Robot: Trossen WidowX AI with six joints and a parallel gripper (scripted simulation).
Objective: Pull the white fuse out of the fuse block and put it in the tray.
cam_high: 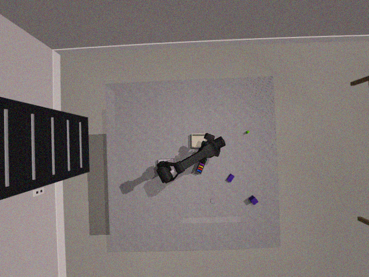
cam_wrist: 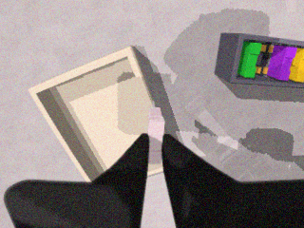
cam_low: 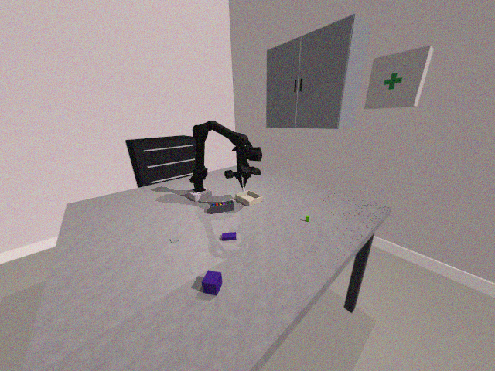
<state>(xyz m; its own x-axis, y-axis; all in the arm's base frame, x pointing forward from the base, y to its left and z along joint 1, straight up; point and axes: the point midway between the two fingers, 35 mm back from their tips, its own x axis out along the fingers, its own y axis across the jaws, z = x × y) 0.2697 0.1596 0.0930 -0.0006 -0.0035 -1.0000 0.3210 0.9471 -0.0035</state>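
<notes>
Now: the cream tray 2 cm behind my gripper tip, 5 cm to the left of it and 9 cm below it. From my gripper tip the other things lie so: purple fuse (13 cm to the right, 7 cm below); then green fuse (2 cm ahead, 9 cm to the right, 7 cm below); then white fuse (1 cm below).
</notes>
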